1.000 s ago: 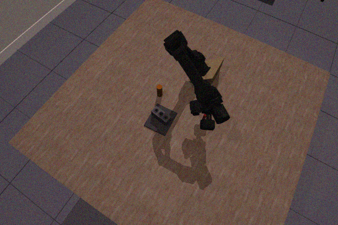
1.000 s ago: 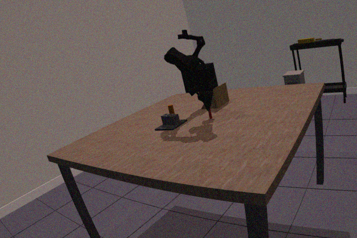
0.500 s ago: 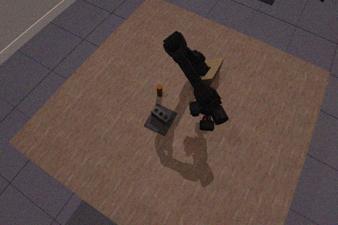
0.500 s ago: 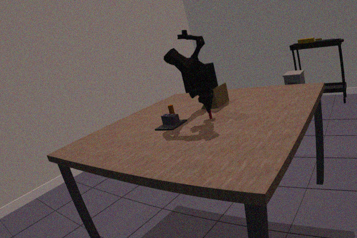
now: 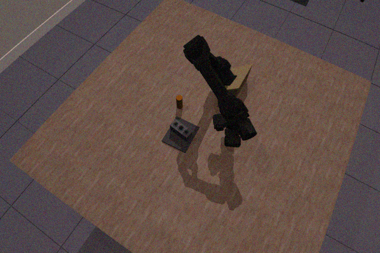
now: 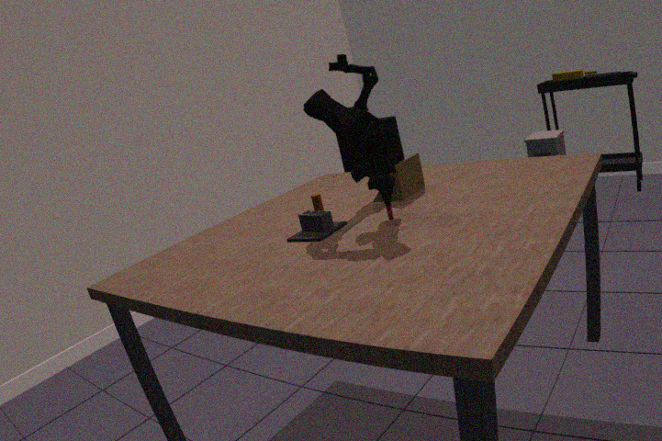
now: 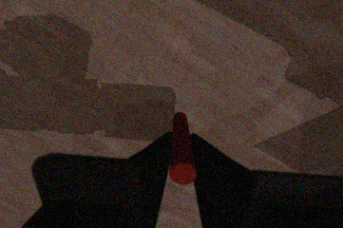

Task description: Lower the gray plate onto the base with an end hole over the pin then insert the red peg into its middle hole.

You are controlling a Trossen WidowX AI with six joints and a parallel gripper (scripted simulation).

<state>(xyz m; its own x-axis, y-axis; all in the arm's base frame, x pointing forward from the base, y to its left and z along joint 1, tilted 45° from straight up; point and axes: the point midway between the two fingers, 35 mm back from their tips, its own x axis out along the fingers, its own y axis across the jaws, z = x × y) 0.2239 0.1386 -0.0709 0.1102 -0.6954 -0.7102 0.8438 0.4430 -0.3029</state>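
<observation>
Right now the gray plate is 12 cm ahead of my gripper tip, 18 cm to the right of it and 1 cm above it. From my gripper tip the other things lie so: orange cylinder (1 cm ahead, 27 cm to the right); dark flat base (12 cm ahead, 16 cm to the right, 3 cm below); red peg (right at my gripper tip).
</observation>
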